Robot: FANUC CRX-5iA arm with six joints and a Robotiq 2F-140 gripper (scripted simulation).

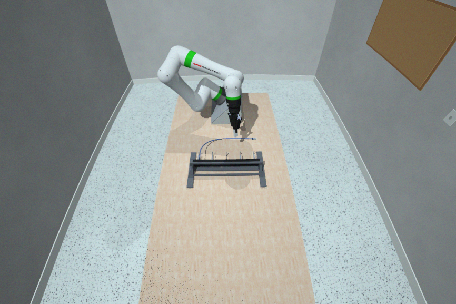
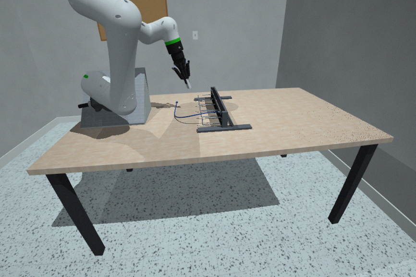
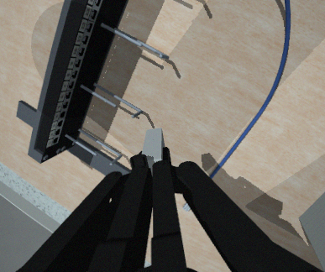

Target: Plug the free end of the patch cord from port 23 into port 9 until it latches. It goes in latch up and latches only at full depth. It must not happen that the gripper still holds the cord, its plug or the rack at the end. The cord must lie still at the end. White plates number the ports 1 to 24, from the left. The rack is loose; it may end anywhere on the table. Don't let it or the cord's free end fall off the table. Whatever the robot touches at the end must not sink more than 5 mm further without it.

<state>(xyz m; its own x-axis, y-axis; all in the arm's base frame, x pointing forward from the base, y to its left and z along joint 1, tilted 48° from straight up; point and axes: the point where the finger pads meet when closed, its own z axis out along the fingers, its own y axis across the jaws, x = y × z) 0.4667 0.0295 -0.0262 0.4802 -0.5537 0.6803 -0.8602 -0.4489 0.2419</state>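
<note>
Now: hand 170 mm to the right of the free end, 170 mm above it and 70 mm past it.
</note>
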